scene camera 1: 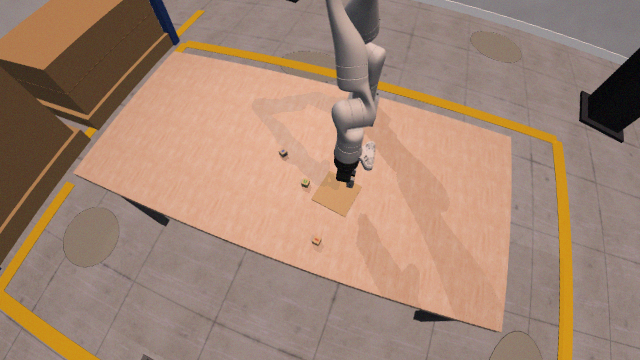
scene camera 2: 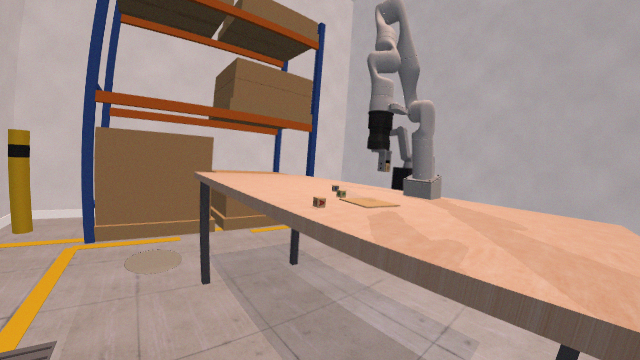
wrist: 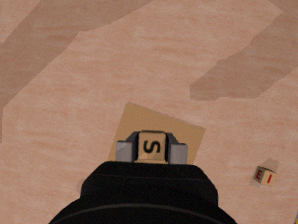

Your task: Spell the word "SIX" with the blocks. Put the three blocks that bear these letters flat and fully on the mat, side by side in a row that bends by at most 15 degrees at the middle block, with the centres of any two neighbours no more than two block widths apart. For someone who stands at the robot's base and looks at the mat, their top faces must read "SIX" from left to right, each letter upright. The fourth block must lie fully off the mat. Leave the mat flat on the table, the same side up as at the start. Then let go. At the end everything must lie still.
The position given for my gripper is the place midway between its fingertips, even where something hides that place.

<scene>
I see my gripper (scene camera 2: 383, 171) and a tan mat (scene camera 1: 333, 194).
The tan mat is seen too in the wrist view (wrist: 134, 118). My gripper also shows in the wrist view (wrist: 152, 142).
</scene>
